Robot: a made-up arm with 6 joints.
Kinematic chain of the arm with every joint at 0, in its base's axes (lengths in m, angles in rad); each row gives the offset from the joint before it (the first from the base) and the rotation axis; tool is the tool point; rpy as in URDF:
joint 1: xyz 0 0 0.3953 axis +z
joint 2: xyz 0 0 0 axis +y
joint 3: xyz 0.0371 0 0.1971 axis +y
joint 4: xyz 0.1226 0 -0.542 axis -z
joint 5: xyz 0 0 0 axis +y
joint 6: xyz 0.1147 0 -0.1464 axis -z
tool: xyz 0 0 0 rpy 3.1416 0 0
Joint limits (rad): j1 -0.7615..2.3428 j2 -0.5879..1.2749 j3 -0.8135..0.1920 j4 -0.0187..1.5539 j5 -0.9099..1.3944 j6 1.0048..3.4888
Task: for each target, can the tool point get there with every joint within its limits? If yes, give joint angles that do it. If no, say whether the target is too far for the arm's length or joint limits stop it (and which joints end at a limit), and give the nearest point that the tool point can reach.
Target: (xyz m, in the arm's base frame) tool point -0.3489 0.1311 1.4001
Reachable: no: too far | nearest point -0.3563 0.3609 0.7928 | short by 0.649 m
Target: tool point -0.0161 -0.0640 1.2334
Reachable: no: joint limits stop it (at a limit: joint 1, joint 2, joint 3, joint 5) | nearest point 0.3534 -0.3640 0.7918 | short by 0.649 m
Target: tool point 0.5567 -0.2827 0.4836
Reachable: yes | joints -0.3995 -0.3687 -0.5833 0.2514 -0.5879 2.5728
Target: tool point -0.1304 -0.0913 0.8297
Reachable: no: joint limits stop it (at a limit: joint 1, joint 2, joint 3, joint 4, joint 5) | nearest point -0.3563 0.3609 0.7928 | short by 0.507 m
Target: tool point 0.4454 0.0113 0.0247
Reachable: yes | joints 0.0226 -0.3041 -0.2193 0.8989 0.6733 2.6745
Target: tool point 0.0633 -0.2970 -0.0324
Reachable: yes | joints 1.3251 0.9621 0.0181 1.2309 -0.2018 1.9772
